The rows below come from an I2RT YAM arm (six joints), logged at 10 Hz.
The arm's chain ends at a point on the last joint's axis. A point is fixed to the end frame.
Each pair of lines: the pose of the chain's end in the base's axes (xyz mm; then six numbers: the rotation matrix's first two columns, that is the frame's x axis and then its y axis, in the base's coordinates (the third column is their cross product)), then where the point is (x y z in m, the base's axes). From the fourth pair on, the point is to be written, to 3 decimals.
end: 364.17, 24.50, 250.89, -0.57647, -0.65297, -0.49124, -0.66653, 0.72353, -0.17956
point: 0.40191 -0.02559 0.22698
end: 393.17, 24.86, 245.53, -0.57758, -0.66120, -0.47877, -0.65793, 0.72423, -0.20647
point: 0.43067 -0.02622 0.22341
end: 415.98, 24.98, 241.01, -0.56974, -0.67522, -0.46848, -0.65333, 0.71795, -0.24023
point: 0.45381 -0.02677 0.22114
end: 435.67, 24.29, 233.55, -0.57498, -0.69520, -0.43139, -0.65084, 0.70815, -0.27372
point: 0.473 -0.029 0.216
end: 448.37, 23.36, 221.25, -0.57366, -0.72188, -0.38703, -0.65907, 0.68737, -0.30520
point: 0.486 -0.030 0.206
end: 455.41, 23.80, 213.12, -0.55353, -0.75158, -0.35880, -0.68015, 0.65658, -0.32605
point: 0.495 -0.029 0.200
